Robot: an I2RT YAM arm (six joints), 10 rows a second.
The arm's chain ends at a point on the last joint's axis. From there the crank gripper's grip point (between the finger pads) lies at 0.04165 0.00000 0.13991 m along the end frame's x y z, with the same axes.
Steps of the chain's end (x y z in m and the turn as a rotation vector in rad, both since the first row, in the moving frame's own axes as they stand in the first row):
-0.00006 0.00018 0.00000 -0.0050 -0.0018 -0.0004
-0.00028 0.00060 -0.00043 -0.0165 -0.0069 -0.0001
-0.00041 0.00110 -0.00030 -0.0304 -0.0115 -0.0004
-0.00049 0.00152 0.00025 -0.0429 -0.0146 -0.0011
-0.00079 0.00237 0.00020 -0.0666 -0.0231 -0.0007
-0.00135 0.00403 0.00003 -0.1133 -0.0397 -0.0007
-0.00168 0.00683 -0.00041 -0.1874 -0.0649 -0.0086
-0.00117 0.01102 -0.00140 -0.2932 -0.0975 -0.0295
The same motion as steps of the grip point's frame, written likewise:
-0.00031 0.00086 0.00007 -0.0050 -0.0018 -0.0004
-0.00125 0.00291 -0.00016 -0.0165 -0.0069 -0.0001
-0.00202 0.00534 0.00011 -0.0304 -0.0115 -0.0004
-0.00253 0.00749 0.00072 -0.0429 -0.0146 -0.0011
-0.00403 0.01168 0.00081 -0.0666 -0.0231 -0.0007
-0.00692 0.01991 0.00067 -0.1133 -0.0397 -0.0007
-0.01068 0.03281 -0.00043 -0.1874 -0.0649 -0.0086
-0.01421 0.05097 -0.00385 -0.2932 -0.0975 -0.0295

